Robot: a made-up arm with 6 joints.
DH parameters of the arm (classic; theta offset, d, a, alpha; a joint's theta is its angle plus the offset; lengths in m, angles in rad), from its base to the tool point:
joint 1: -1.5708 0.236 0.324 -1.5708
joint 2: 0.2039 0 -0.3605 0
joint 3: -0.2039 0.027 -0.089 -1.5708
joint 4: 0 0.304 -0.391 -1.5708
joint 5: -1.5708 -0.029 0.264 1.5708
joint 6: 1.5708 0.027 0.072 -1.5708
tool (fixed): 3.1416 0.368 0 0
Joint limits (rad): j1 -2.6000..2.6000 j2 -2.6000..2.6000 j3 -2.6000..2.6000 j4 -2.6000..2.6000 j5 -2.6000..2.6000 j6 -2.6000..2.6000
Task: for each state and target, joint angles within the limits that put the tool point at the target. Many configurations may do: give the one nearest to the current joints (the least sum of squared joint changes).
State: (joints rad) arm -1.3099 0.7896 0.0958 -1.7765 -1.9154 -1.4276
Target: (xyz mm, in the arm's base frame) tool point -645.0 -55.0 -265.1
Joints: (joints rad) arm -0.8760 0.2237 0.1525 -2.3988 -1.3044 -2.0458
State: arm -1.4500 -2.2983 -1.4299 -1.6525 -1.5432 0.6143
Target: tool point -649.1 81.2 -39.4
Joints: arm -1.2693 -1.5632 -0.9690 -1.5338 -1.4068 0.4956
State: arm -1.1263 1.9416 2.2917 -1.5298 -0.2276 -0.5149
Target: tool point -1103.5 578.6 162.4
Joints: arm -1.5968 2.6000 2.5605 -1.1418 -0.3016 -1.2227
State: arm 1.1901 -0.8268 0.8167 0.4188 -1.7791 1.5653
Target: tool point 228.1 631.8 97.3
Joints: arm 0.6744 -0.3651 1.0073 0.6912 -1.9485 1.1960
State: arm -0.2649 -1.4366 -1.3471 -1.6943 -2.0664 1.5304
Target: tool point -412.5 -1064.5 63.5
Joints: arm 0.0181 -1.8875 -1.2483 -1.2137 -1.9020 1.7876
